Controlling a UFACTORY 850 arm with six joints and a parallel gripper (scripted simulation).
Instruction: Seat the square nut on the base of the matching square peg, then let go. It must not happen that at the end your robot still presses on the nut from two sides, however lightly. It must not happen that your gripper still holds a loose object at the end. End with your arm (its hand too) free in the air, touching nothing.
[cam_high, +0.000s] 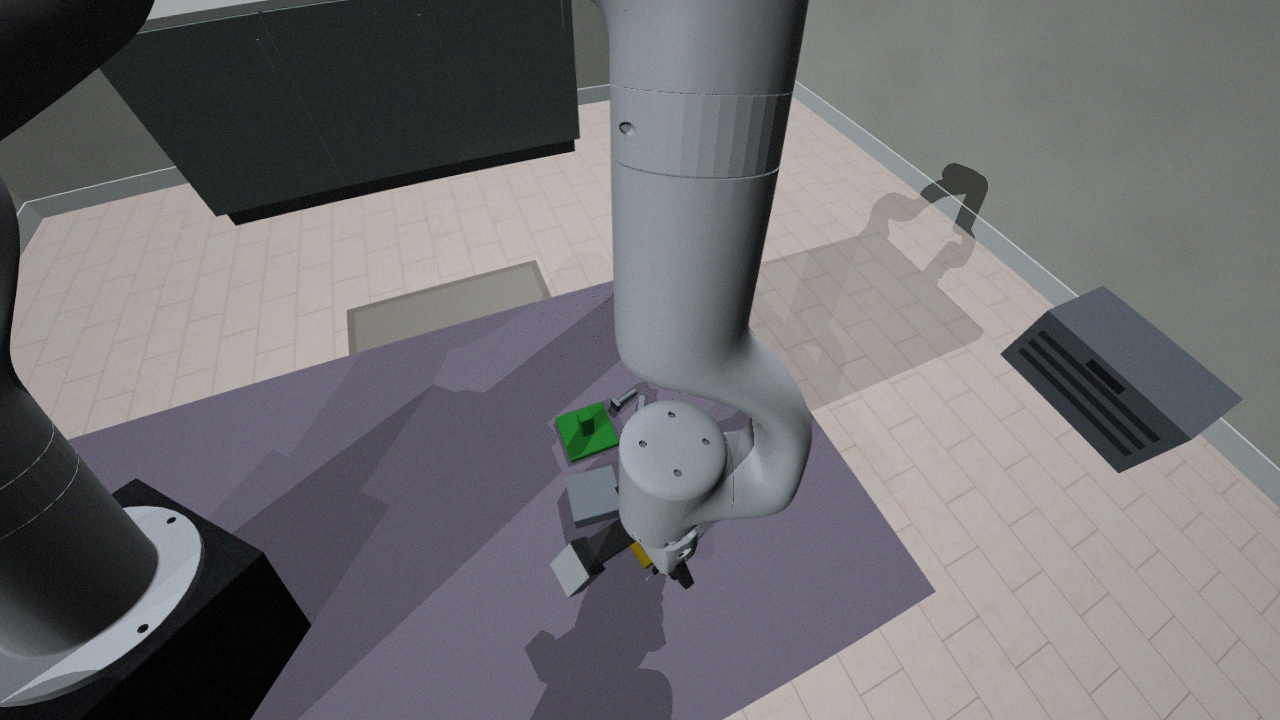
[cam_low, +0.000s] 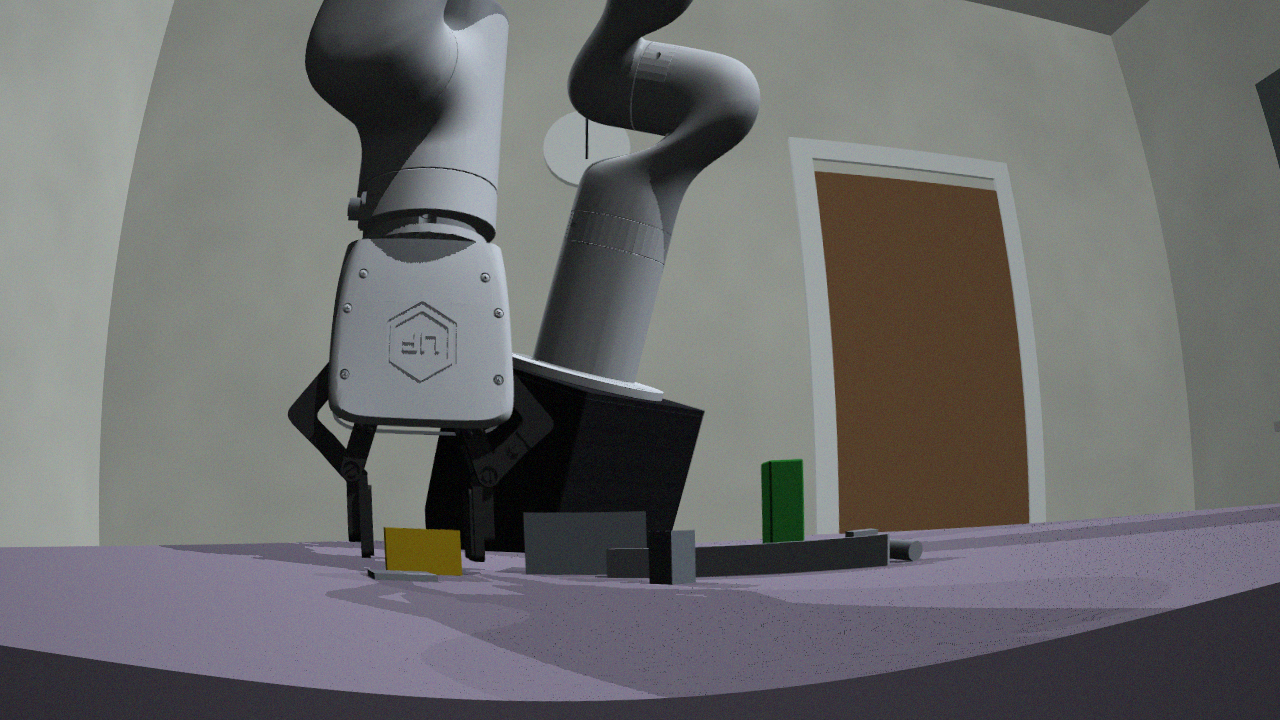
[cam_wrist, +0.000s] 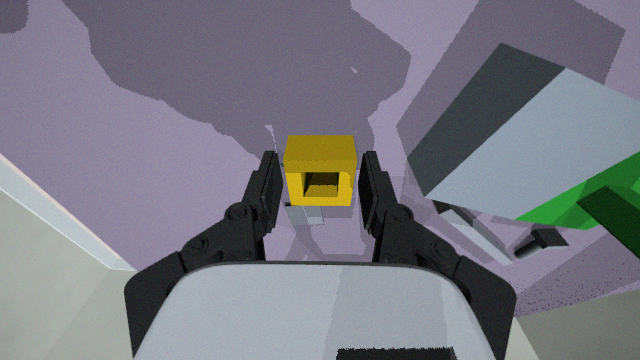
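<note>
My hand is 6 cm short of the thin grey plate and 2 cm above it. From my hand the other things lie so: bolt 23 cm to the left, 6 cm ahead, 2 cm below; grey block 9 cm to the left, 4 cm behind, 1 cm below; long grey bar 16 cm to the left, 6 cm ahead, 2 cm below.
</note>
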